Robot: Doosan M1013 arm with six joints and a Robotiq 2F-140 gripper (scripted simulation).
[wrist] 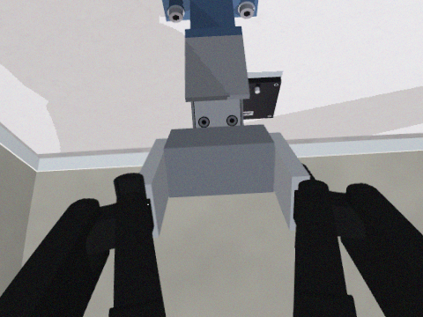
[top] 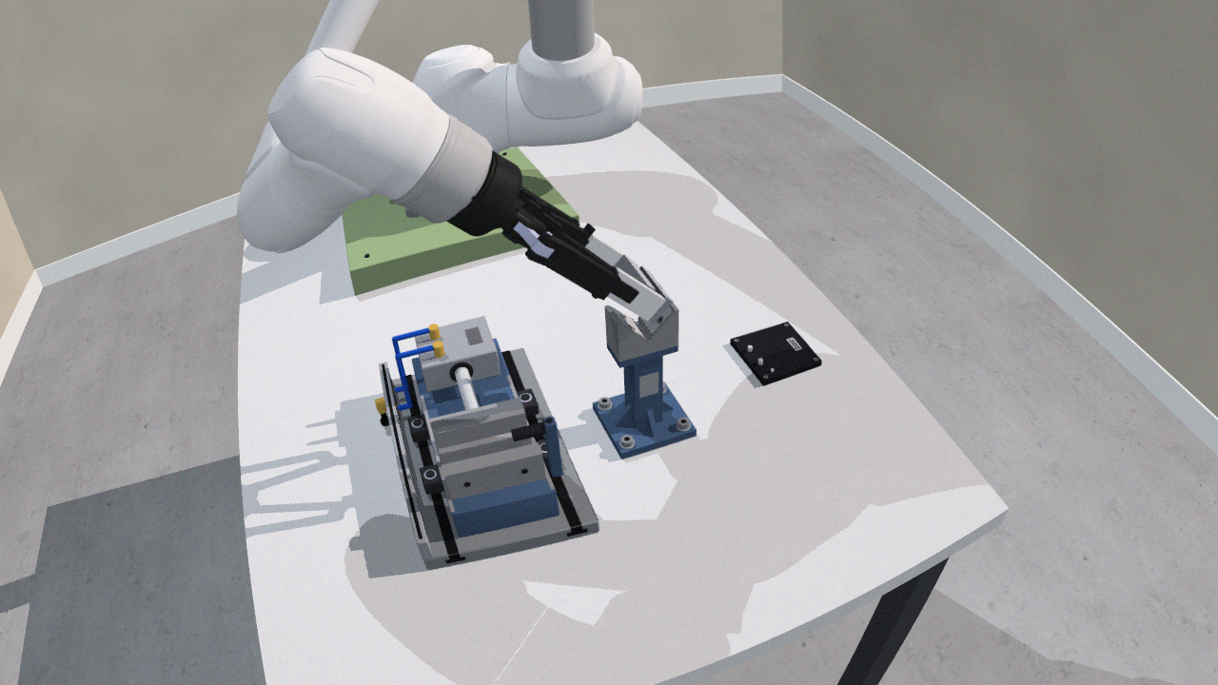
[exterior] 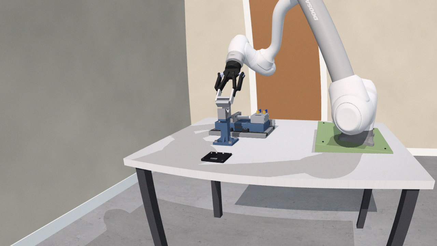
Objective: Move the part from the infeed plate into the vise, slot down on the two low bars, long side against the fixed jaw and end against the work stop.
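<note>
Now: hand 2 cm to the right of the part and 1 cm above it. Also, from my hand: blue work stop post 15 cm below, 9 cm to the right, 7 cm ahead; blue v-block stand 15 cm below, 2 cm to the left; work stop 11 cm to the right, 11 cm below, 8 cm ahead.
</note>
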